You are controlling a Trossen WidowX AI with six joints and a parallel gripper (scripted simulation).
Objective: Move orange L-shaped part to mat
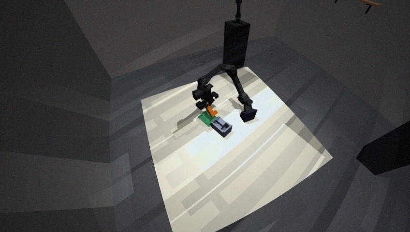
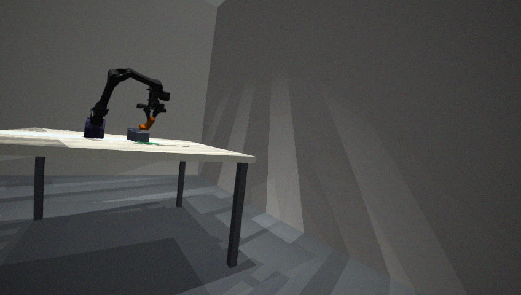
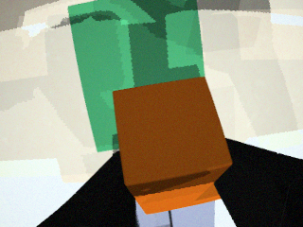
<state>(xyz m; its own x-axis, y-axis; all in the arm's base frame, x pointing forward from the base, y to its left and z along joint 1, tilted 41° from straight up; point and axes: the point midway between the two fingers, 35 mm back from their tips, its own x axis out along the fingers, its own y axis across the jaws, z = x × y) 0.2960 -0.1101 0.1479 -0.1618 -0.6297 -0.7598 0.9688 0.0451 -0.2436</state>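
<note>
Right now the green mat is 170 mm below my gripper tip and 10 mm to the right of it. The rest, counted from my gripper tip: orange L-shaped part: 30 mm to the left, 30 mm below, 20 mm behind.
</note>
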